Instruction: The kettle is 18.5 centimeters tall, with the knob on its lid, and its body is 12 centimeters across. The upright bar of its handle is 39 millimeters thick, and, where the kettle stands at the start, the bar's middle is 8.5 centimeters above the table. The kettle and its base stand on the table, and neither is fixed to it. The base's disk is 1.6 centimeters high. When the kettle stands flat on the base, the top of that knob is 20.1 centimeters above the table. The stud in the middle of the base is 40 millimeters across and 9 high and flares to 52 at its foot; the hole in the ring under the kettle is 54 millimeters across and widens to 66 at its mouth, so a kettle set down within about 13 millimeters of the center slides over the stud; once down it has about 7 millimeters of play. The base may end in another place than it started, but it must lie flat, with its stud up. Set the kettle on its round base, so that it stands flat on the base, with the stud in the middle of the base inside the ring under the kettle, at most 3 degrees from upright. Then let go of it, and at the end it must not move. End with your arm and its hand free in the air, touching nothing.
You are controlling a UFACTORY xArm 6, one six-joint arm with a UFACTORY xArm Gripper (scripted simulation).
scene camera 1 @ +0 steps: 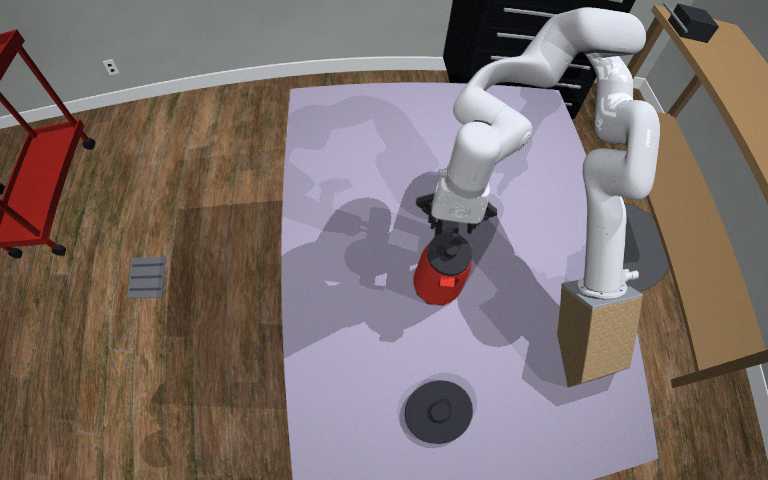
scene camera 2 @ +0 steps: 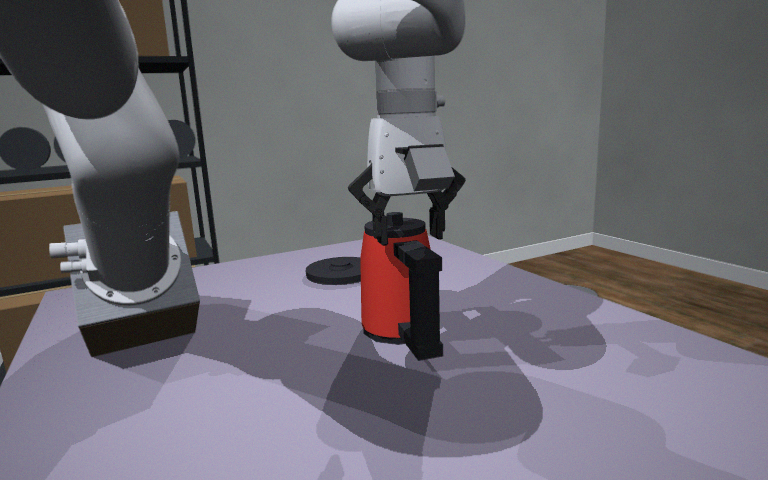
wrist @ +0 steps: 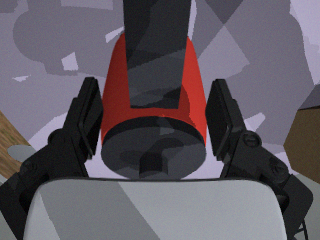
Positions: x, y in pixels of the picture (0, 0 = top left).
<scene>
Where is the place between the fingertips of my gripper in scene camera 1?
451, 225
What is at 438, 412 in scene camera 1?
A round dark base.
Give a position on a round dark base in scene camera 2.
339, 270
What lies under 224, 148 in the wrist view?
My gripper.
</scene>
